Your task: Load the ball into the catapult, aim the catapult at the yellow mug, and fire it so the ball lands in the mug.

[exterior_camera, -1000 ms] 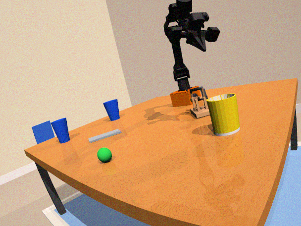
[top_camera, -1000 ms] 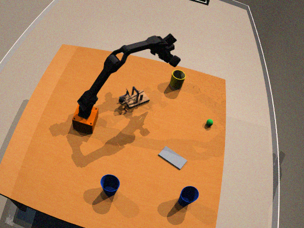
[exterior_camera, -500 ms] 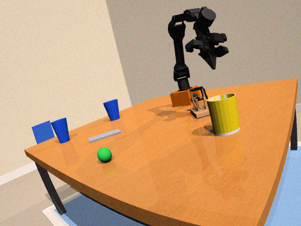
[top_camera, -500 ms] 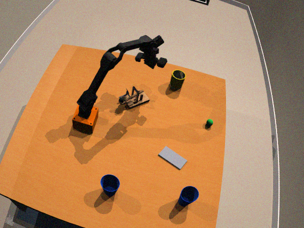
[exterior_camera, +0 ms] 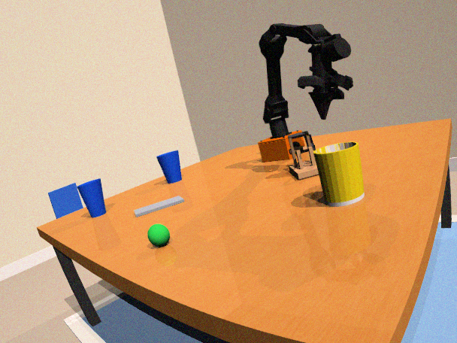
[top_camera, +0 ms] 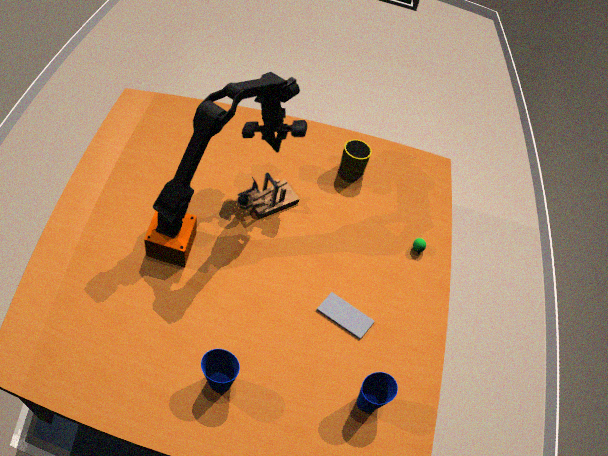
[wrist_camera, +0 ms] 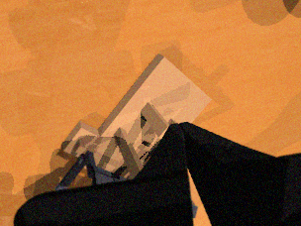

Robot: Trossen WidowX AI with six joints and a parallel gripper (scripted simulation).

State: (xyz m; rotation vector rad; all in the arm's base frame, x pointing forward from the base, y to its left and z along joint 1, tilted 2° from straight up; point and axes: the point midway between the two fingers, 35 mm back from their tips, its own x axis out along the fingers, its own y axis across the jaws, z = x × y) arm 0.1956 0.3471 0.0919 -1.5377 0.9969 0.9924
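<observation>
Right now the small black ball is 50 mm behind my gripper tip, 160 mm to the right of it and 70 mm below it. The rest, counted from my gripper tip: green ball 500 mm ahead, 80 mm to the right, 110 mm below; then wooden catapult 10 mm behind, 100 mm to the right, 80 mm below; then yellow mug 220 mm ahead, 160 mm to the left, 110 mm below.
</observation>
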